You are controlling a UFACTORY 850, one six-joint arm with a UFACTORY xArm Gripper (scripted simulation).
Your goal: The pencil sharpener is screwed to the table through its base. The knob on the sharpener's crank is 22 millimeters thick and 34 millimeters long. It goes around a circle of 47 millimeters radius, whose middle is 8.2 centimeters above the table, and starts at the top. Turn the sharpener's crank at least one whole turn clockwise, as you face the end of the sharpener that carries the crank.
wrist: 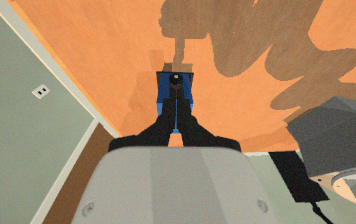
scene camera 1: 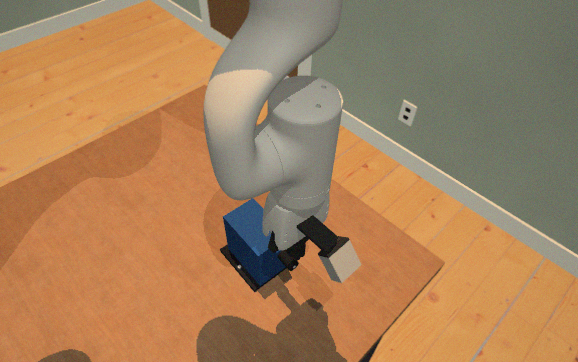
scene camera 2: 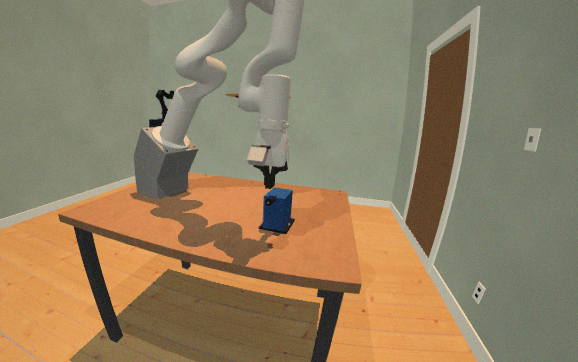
Observation:
In view: my gripper (scene camera 1: 295, 252) and a blue pencil sharpener (scene camera 1: 247, 250).
My gripper also shows in the wrist view (wrist: 176, 97) and in scene camera 2 (scene camera 2: 269, 187). The blue pencil sharpener also shows in the wrist view (wrist: 163, 84) and in scene camera 2 (scene camera 2: 281, 223).

